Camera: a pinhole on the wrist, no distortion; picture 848 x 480 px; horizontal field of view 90.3 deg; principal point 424.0 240.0 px. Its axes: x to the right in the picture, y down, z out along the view. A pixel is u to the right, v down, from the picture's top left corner.
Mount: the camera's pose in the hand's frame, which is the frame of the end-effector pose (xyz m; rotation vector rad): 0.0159 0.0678 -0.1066 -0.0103 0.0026 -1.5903
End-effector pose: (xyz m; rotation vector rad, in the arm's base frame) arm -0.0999 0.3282 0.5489 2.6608 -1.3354 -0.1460
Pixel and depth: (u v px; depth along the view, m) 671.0 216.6 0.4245
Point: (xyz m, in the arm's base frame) -0.0157 0.4085 0.2021
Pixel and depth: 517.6 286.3 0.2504
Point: -0.1064 0.2707 0.4093
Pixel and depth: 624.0 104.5 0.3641
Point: -0.1222 0.4431 0.2769
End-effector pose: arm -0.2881 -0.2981 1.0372 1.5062 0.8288 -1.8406
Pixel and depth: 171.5 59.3 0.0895
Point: -0.1785 -0.3588 1.0442
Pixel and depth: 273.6 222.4 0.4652
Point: -0.3184 -0.7247 1.0689
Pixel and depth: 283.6 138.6 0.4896
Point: -0.3181 -0.7371 1.1694
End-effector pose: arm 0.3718 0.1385 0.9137 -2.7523 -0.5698 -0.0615
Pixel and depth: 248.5 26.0 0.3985
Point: 0.2937 -0.0415 0.5438
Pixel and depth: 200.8 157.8 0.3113
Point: 0.4235 -0.0133 0.6438
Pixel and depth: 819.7 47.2 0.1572
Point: 0.2872 0.2007 0.8824
